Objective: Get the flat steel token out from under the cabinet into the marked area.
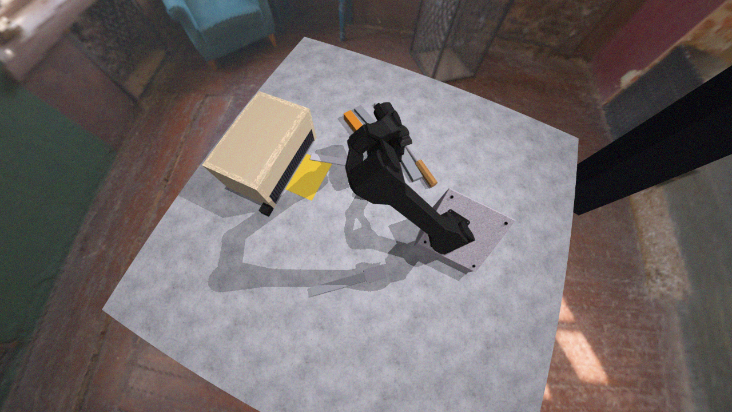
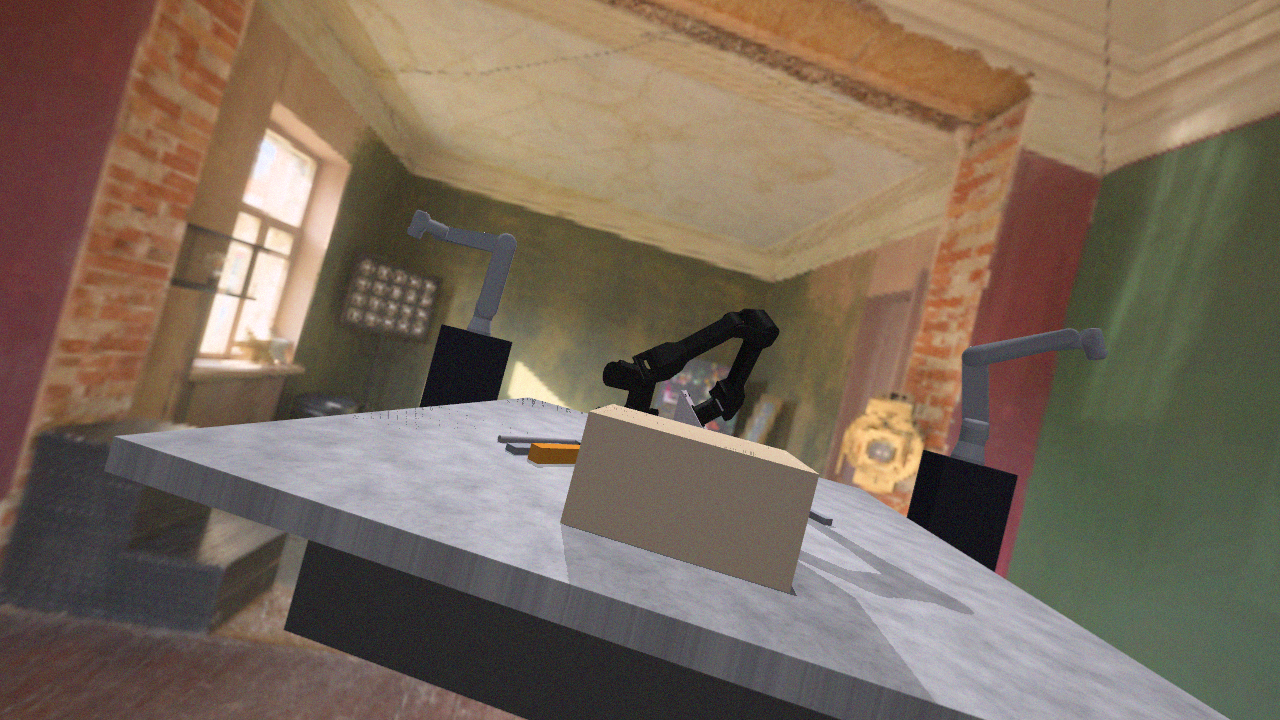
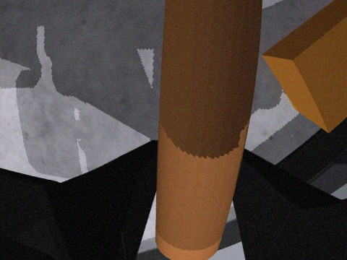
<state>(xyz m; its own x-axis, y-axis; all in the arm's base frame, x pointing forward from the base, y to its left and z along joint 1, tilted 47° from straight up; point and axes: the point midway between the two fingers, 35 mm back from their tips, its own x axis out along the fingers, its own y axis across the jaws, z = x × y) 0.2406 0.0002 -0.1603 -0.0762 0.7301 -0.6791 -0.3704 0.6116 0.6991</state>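
My gripper tip is now 60 mm to the left of the grey bar and 40 mm past it. Round my gripper tip: flat grey token: 370 mm ahead, 180 mm to the left; orange bar: 140 mm ahead, 70 mm to the right, 10 mm above; black-handled tool: 80 mm to the right, 70 mm ahead.
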